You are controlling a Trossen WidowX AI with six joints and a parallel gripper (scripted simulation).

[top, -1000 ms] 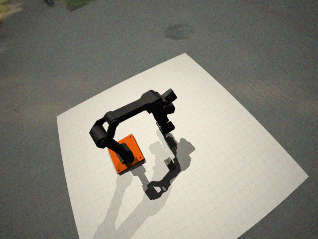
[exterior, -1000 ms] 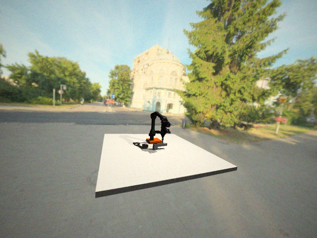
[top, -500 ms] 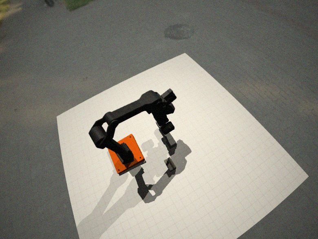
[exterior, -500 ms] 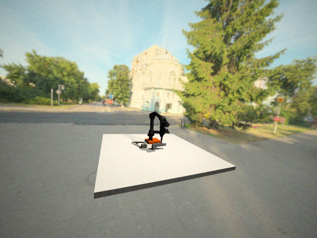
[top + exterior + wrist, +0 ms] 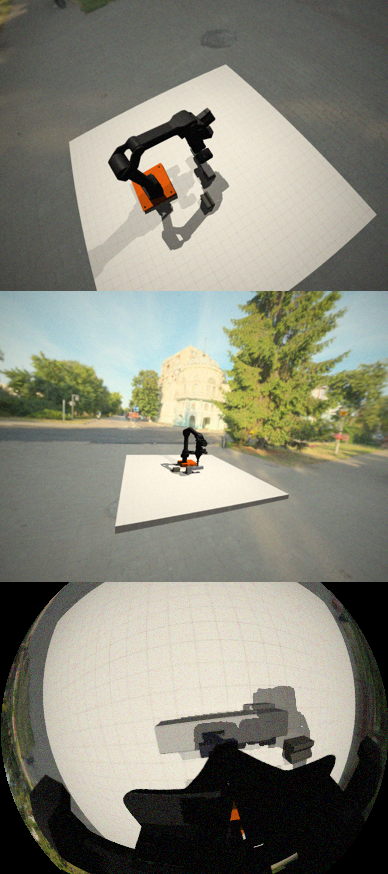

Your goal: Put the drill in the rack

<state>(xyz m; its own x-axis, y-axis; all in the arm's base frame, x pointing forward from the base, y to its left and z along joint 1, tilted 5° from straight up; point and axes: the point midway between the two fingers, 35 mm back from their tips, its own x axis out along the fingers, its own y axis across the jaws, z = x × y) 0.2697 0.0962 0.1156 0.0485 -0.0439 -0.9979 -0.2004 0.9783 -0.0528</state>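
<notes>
Now: the olive drill 80 mm below my gripper tip and 50 mm to the right of it. Also, from my gripper tip: long grey block: 90 mm below, 30 mm to the right; then grey grooved rack: 210 mm to the right, 110 mm below, 40 mm behind; then thin upright pin: 30 mm below.
</notes>
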